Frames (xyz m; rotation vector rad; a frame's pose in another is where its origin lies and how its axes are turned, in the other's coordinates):
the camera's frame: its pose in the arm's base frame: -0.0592 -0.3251 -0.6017 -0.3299 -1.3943 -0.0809
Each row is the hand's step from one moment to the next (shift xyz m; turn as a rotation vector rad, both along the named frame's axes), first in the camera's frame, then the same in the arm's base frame.
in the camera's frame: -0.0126 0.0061 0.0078 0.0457 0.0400 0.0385
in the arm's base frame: -0.0082 0.0062 -0.0123 -0.0184 0.0549 0.0426
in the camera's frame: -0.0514 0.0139 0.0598 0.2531 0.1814 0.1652
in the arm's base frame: -0.0627 0.0226 -0.0443 -0.0662 0.2528 0.2366
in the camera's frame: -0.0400 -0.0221 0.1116 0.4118 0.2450 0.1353
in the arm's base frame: -0.1189 0.0042 -0.0196 0.0068 0.3269 0.3755
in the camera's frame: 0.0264 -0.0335 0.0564 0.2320 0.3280 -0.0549
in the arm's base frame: -0.0572 -0.0127 0.0395 0.1759 0.3289 0.1592
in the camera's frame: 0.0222 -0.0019 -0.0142 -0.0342 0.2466 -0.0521
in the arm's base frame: 0.0171 -0.0027 0.0200 0.1048 0.2156 -0.0850
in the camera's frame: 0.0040 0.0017 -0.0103 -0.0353 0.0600 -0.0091
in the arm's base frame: 0.0109 -0.0007 0.0022 0.0172 0.0497 -0.0465
